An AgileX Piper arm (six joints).
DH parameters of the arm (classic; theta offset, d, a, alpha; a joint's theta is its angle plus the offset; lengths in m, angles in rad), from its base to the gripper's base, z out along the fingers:
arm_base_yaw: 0 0.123 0 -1.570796
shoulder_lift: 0.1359 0 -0.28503 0
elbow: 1.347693 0 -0.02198 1.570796
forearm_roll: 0 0.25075 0 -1.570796
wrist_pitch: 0 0 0 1.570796
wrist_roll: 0 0.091 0 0
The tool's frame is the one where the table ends.
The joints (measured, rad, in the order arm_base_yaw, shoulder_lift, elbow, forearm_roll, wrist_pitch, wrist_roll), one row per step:
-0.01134, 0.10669, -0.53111, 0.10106, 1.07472, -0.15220
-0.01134, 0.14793, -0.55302, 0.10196, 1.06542, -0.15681
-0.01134, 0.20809, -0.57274, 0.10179, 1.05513, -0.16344
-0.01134, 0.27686, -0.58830, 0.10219, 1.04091, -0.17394
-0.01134, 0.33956, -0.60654, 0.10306, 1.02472, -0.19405
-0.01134, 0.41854, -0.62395, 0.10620, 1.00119, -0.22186
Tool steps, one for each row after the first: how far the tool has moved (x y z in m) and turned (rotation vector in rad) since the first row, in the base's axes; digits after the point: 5 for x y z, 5 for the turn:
0.00528, -0.00003, 0.00654, -0.00252, 0.00970, 0.00207
0.01447, -0.00019, 0.01195, -0.00735, 0.03937, 0.00473
0.02622, -0.00036, 0.01561, -0.01447, 0.07759, 0.00965
0.03735, -0.00050, 0.01971, -0.02894, 0.10433, 0.02026
0.05244, -0.00055, 0.02245, -0.04667, 0.14017, 0.03611

